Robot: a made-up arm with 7 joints. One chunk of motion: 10 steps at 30 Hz.
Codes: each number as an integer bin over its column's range. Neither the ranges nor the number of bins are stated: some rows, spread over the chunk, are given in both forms.
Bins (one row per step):
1: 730 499 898 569 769 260
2: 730 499 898 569 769 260
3: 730 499 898 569 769 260
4: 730 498 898 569 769 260
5: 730 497 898 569 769 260
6: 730 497 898 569 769 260
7: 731 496 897 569 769 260
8: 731 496 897 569 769 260
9: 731 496 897 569 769 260
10: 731 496 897 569 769 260
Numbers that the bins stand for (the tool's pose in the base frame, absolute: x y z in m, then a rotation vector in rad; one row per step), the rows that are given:
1: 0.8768 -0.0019 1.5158 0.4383 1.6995 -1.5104
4: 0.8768 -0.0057 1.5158 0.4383 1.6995 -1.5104
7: 0.8806 -0.0133 1.5120 0.4383 1.6995 -1.5104
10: 0.8806 -0.0133 1.5120 0.4383 1.6995 -1.5104
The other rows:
2: 0.8768 -0.0019 1.5158 0.4383 1.6995 -1.5104
3: 0.8768 -0.0019 1.5158 0.4383 1.6995 -1.5104
5: 0.8768 -0.0095 1.5158 0.4383 1.6995 -1.5104
6: 0.8768 -0.0095 1.5158 0.4383 1.6995 -1.5104
8: 0.8806 -0.0133 1.5120 0.4383 1.6995 -1.5104
9: 0.8806 -0.0133 1.5120 0.4383 1.6995 -1.5104

